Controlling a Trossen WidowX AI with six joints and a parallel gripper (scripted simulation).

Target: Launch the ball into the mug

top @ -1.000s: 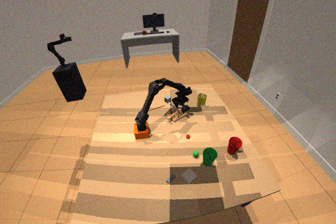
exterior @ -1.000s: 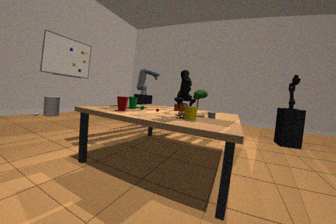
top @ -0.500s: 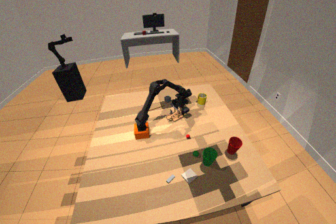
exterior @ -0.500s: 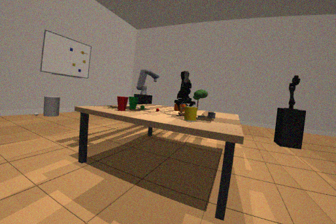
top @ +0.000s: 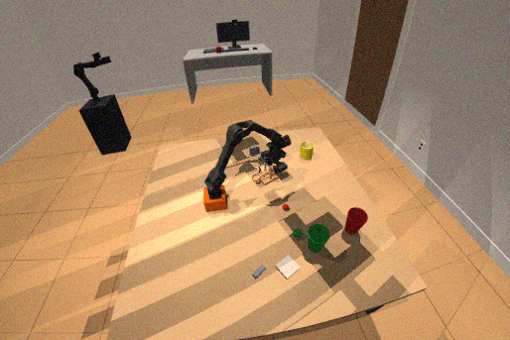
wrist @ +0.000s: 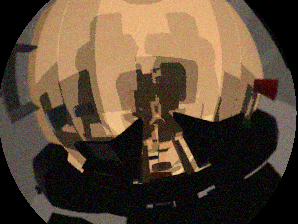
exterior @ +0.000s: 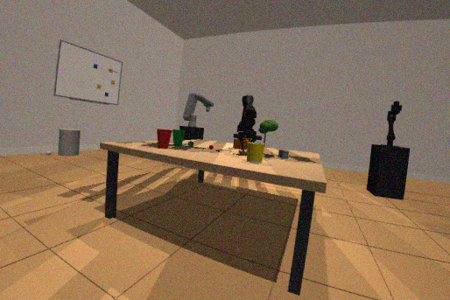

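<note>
The red ball is 20 mm behind my gripper tip, 260 mm to the right of it and 20 mm below it. Round my gripper tip: grey cube (60 mm behind, 240 mm to the left, 10 mm below); then yellow mug (270 mm ahead, 110 mm to the left); then wooden catapult (70 mm behind, 20 mm to the right, 20 mm above).
</note>
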